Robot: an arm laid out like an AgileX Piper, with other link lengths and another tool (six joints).
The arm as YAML. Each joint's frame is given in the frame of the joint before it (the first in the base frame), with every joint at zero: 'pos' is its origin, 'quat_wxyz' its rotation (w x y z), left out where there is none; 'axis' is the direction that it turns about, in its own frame. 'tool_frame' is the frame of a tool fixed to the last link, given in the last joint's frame.
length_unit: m
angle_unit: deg
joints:
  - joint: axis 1
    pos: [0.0, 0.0, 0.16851]
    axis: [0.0, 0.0, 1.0]
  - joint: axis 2
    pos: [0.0, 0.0, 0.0]
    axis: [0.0, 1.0, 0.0]
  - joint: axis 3
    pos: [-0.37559, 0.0, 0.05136]
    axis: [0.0, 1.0, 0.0]
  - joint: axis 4
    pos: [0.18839, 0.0, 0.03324]
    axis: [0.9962, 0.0, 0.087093]
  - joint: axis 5
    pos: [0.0, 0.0, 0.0]
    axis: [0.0, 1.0, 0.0]
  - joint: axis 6
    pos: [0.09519, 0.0, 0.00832]
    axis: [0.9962, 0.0, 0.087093]
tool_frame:
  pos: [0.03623, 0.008, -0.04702]
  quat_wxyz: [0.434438, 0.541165, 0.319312, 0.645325]
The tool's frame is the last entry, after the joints.
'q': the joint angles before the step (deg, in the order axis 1, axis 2, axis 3, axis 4, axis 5, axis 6). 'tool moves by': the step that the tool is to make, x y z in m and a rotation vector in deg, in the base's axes. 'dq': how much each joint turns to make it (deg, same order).
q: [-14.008, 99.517, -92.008, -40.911, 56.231, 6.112]
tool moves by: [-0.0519, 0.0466, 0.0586, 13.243, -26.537, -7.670]
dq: [0.000, -14.016, 0.216, 9.894, -1.875, 15.232]
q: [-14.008, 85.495, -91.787, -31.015, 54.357, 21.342]
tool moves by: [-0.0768, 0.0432, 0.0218, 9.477, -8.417, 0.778]
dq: [0.019, -13.241, 4.815, 10.389, 3.256, 1.136]
